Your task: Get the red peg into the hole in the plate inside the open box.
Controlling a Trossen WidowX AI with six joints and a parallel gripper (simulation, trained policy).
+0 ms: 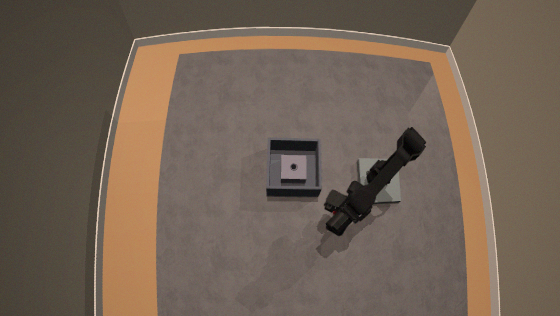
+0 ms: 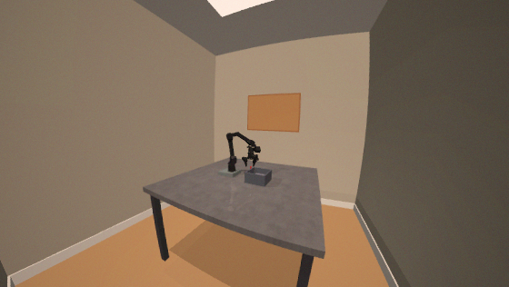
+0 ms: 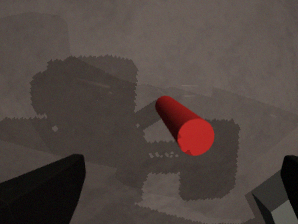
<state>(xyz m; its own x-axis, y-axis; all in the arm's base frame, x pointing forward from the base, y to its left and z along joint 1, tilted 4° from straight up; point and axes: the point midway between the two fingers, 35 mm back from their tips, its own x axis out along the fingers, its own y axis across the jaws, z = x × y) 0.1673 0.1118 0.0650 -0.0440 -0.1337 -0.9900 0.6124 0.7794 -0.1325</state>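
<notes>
Right now my gripper tip is 30 mm above the red peg, 10 mm to the left of it and 10 mm short of it. From my gripper tip the other things lie so: dark grey box: 190 mm to the right, 140 mm ahead, 40 mm below; light plate: 190 mm to the right, 140 mm ahead, 20 mm below.
</notes>
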